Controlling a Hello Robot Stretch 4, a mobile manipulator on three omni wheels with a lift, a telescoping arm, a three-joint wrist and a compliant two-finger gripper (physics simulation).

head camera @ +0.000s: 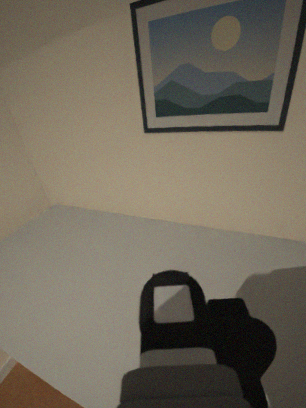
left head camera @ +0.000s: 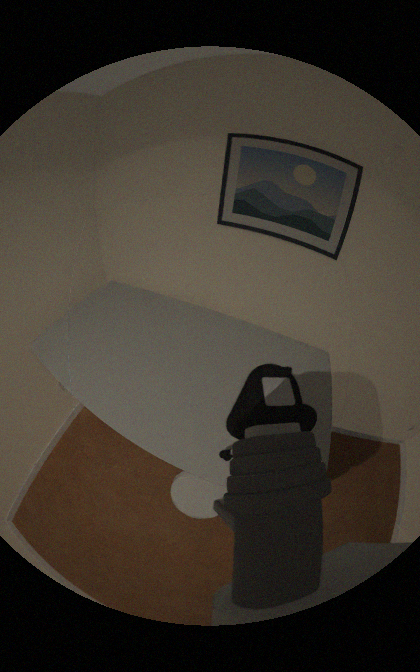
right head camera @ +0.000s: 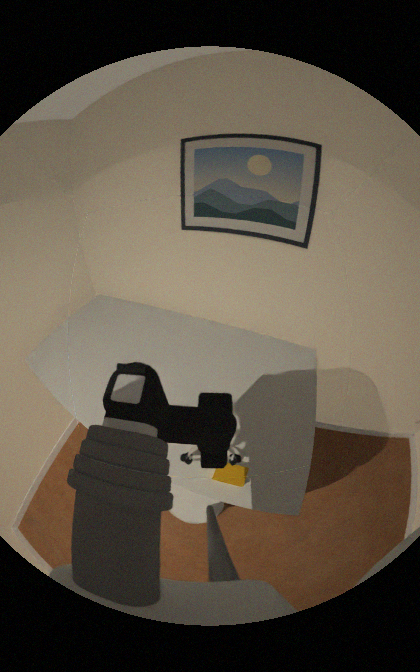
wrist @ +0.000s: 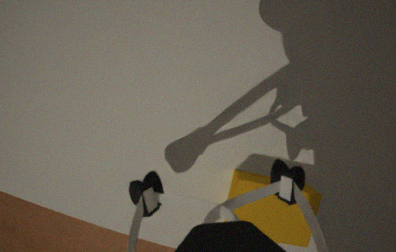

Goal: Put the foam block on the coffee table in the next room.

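Note:
The foam block, a yellow block, lies on a pale grey table, near its front edge. My gripper is open and empty, its two dark fingertips wide apart. In the wrist view the right fingertip overlaps the far part of the block, and the left fingertip stands over the table to the left of the block. The palm hides part of the scene at the bottom of that view. I cannot tell if this table is the coffee table.
A framed mountain picture hangs on the wall behind the table. A round white shape shows below the table's front edge, above the brown floor. The arm's shadow falls across the table's right part.

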